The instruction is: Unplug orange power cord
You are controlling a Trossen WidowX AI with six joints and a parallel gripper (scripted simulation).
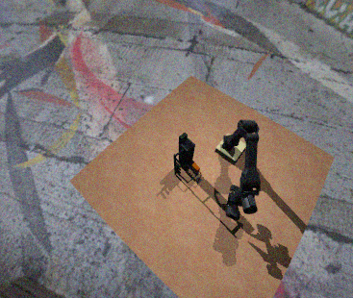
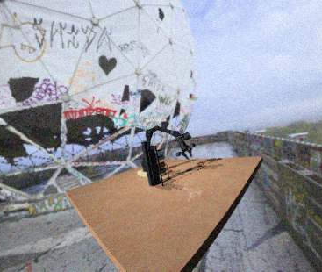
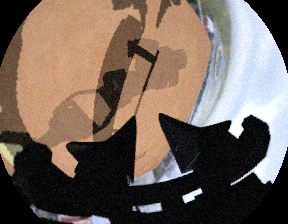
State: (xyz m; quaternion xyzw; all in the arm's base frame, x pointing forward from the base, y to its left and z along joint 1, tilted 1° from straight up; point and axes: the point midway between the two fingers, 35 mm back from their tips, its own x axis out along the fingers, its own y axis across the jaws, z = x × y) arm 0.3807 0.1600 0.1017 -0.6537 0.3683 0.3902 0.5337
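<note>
My gripper tip is 27 cm to the left of the orange plug, 12 cm past it and 3 cm below it.
</note>
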